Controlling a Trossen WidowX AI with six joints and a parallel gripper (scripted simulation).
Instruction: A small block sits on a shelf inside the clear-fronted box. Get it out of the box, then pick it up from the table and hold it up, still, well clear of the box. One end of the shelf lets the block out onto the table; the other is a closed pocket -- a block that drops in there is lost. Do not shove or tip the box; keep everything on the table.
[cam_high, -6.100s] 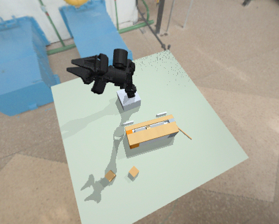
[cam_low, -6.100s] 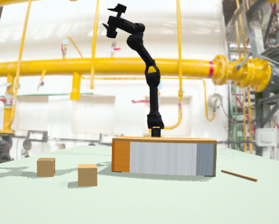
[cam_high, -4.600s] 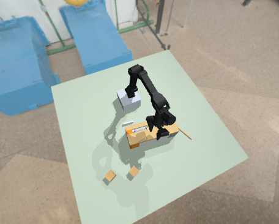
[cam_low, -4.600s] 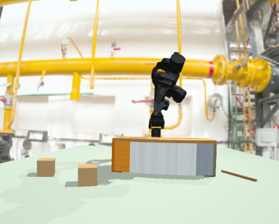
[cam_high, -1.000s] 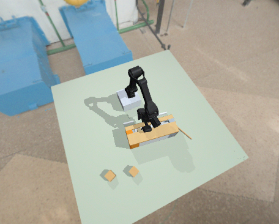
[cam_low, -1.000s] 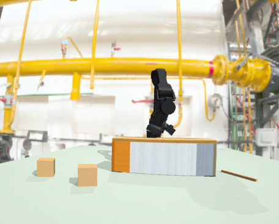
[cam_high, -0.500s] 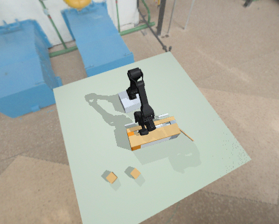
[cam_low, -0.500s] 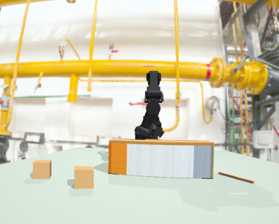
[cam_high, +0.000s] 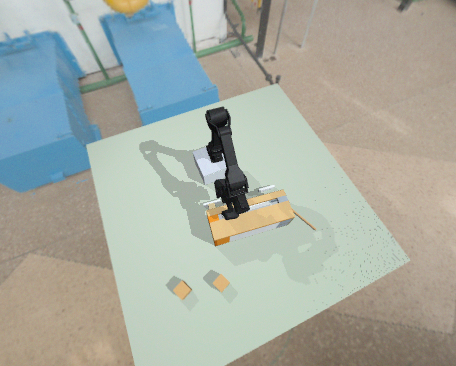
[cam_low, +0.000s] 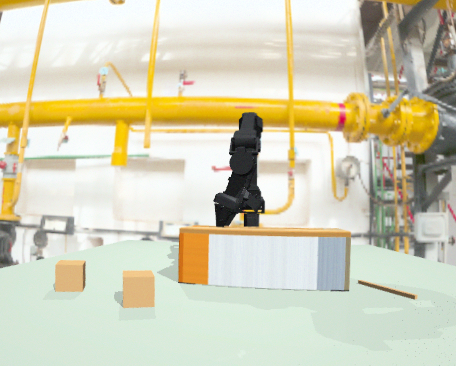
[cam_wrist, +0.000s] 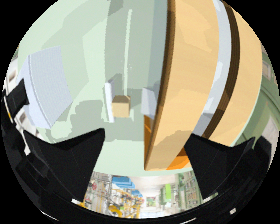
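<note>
My gripper tip is 10 cm above the tan block, 4 cm past it and 3 cm to the left of it. Round my gripper tip: thin wooden stick (39 cm to the left, 15 cm ahead, 11 cm below); box (12 cm to the left, 5 cm below, 4 cm ahead).
</note>
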